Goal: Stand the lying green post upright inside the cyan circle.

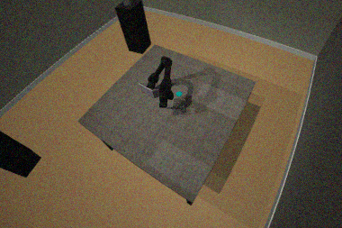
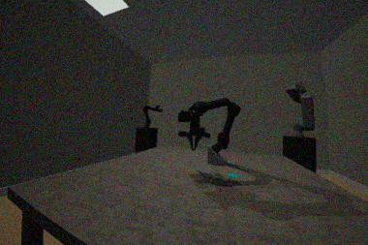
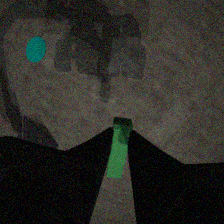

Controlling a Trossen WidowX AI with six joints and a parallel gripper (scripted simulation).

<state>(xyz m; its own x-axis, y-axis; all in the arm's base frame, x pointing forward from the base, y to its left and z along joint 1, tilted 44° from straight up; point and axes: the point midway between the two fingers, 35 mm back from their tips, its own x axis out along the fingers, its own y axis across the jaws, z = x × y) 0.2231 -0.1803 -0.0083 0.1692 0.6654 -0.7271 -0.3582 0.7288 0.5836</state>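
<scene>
My gripper tip is 20 mm short of the cyan circle, 230 mm to the right of it and 130 mm above it. The rest, counted from my gripper tip: green post: 20 mm behind, 10 mm to the right.
</scene>
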